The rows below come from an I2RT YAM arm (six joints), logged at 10 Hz.
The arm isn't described. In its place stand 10 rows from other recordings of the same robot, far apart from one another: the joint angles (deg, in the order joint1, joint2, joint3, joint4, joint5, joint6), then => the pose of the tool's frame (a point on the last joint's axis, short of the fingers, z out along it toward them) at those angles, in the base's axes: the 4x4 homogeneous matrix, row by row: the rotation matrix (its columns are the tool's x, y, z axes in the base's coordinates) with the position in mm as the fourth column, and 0 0 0 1 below.
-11.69 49.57 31.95 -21.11 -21.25 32.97 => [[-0.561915, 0.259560, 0.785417, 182.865], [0.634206, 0.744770, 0.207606, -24.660], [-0.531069, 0.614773, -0.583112, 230.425], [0, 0, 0, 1]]
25.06 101.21 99.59 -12.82 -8.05 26.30 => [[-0.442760, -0.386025, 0.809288, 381.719], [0.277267, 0.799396, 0.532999, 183.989], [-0.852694, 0.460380, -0.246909, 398.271], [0, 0, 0, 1]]
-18.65 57.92 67.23 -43.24 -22.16 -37.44 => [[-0.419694, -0.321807, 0.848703, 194.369], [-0.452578, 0.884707, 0.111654, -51.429], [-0.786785, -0.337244, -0.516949, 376.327], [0, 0, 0, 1]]
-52.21 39.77 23.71 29.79 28.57 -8.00 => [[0.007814, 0.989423, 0.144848, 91.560], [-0.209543, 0.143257, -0.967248, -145.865], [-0.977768, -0.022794, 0.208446, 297.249], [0, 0, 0, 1]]
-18.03 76.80 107.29 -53.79 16.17 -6.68 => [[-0.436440, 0.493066, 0.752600, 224.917], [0.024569, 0.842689, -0.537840, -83.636], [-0.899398, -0.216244, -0.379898, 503.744], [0, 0, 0, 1]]
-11.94 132.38 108.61 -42.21 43.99 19.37 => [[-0.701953, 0.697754, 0.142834, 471.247], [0.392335, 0.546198, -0.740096, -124.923], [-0.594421, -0.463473, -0.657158, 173.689], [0, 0, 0, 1]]
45.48 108.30 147.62 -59.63 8.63 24.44 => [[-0.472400, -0.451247, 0.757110, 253.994], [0.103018, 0.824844, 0.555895, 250.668], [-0.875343, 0.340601, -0.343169, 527.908], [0, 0, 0, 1]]
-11.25 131.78 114.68 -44.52 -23.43 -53.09 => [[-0.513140, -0.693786, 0.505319, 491.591], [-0.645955, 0.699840, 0.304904, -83.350], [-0.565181, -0.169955, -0.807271, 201.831], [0, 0, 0, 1]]
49.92 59.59 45.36 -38.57 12.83 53.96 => [[-0.835093, 0.026619, 0.549464, 137.604], [0.232116, 0.922609, 0.308083, 151.249], [-0.498739, 0.384817, -0.776643, 252.525], [0, 0, 0, 1]]
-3.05 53.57 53.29 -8.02 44.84 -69.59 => [[-0.738644, 0.121039, 0.663140, 205.090], [-0.626149, 0.241182, -0.741464, -36.066], [-0.249683, -0.962902, -0.102360, 370.387], [0, 0, 0, 1]]
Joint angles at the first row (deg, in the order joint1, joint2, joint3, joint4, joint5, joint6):
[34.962, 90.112, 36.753, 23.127, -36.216, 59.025]
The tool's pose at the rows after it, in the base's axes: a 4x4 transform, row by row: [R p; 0 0 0 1], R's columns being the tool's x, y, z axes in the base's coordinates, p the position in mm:
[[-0.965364, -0.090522, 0.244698, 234.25], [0.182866, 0.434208, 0.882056, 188.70], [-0.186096, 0.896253, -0.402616, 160.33], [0, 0, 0, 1]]
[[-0.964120, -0.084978, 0.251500, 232.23], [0.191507, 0.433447, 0.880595, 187.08], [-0.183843, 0.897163, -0.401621, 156.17], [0, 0, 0, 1]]
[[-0.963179, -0.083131, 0.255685, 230.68], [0.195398, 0.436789, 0.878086, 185.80], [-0.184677, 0.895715, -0.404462, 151.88], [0, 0, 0, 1]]
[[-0.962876, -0.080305, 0.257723, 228.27], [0.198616, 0.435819, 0.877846, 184.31], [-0.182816, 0.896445, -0.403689, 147.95], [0, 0, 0, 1]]
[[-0.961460, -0.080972, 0.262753, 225.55], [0.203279, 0.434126, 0.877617, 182.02], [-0.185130, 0.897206, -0.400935, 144.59], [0, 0, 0, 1]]
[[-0.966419, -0.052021, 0.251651, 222.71], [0.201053, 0.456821, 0.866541, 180.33], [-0.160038, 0.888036, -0.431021, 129.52], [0, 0, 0, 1]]
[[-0.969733, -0.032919, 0.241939, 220.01], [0.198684, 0.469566, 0.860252, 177.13], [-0.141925, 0.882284, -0.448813, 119.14], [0, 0, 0, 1]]
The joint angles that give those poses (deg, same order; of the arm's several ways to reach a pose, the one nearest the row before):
[34.893, 90.200, 35.238, 25.242, -35.697, 59.847]
[34.895, 90.436, 34.119, 26.824, -35.337, 60.304]
[34.894, 90.826, 33.246, 27.981, -35.026, 60.293]
[34.938, 91.051, 32.176, 29.392, -34.893, 60.551]
[34.892, 91.054, 30.948, 30.911, -34.719, 60.688]
[34.966, 93.454, 29.607, 32.328, -34.465, 60.645]
[34.723, 94.956, 28.363, 33.507, -34.697, 60.513]

